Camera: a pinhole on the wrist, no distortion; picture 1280 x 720 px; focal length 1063.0 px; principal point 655.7 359.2 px. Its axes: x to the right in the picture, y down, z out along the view. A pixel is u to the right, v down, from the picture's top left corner.
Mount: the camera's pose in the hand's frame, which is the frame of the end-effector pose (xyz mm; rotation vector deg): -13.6 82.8 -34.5 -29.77 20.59 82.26
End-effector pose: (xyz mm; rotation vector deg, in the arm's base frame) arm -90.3 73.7 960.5 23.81 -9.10 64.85
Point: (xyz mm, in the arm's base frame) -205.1 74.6 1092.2
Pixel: 431 189
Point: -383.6 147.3 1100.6
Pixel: outside the picture
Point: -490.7 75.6 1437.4
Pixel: 840 296
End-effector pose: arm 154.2 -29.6 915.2 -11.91 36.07 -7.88
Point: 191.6 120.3 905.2
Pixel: 890 73
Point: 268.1 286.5 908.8
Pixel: 1195 129
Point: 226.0 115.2 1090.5
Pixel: 88 497
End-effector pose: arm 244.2 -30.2 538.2 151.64 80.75 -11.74
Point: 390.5 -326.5 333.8
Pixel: 652 617
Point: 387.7 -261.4 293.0
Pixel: 521 421
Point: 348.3 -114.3 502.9
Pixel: 652 171
